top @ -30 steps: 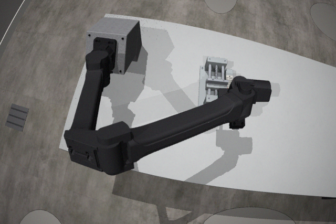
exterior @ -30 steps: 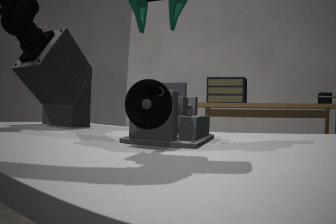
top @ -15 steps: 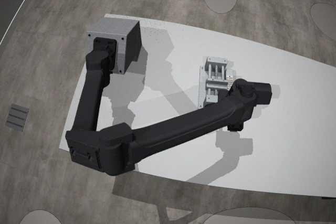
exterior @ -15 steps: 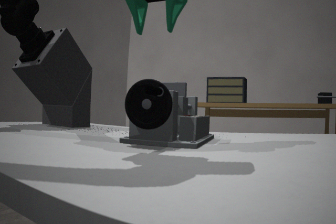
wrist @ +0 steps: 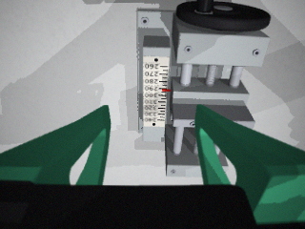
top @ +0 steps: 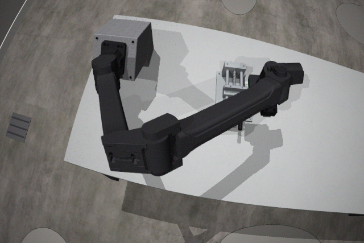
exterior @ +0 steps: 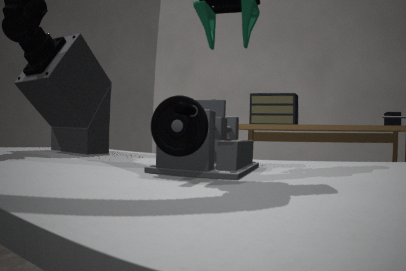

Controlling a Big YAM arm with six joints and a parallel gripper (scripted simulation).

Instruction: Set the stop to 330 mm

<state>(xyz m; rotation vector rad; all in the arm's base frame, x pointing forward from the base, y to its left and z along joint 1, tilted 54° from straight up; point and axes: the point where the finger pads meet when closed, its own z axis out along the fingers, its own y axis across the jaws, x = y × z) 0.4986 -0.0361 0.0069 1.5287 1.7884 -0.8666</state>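
My gripper is now 110 mm above the black crank handle, 70 mm to the left of it and 30 mm past it. From my hand the other things lie so: grey stop (110 mm below, 60 mm to the left, 60 mm behind); then black handwheel (110 mm below, 50 mm to the right, 40 mm behind).
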